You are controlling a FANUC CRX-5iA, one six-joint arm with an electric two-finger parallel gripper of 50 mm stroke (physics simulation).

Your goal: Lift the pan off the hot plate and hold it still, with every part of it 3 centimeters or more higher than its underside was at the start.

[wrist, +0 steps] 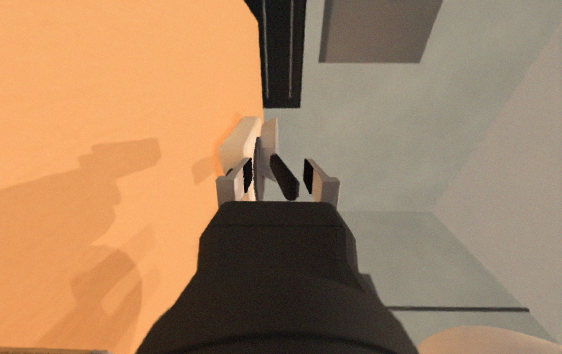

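The pan (269,142) shows as a light, narrow shape seen nearly edge-on, just right of the hot plate. Its dark handle (285,178) points toward the camera. The hot plate (237,145) is a pale block against the orange table top, with a thin dark grey disc between it and the pan; part of it is hidden behind the left finger. My gripper (278,169) is open. Its fingers stand on either side of the handle in this view, with a wider gap on the right; whether the handle lies at fingertip depth I cannot tell. No contact shows. The gripper body hides the area below.
The orange table top (60,80) fills the left side and carries shadows of the arm. A black upright piece with two light lines (278,55) stands beyond the pan at the top. A grey-brown panel (380,30) is at the upper right. A pale rounded shape (485,341) shows at the lower right.
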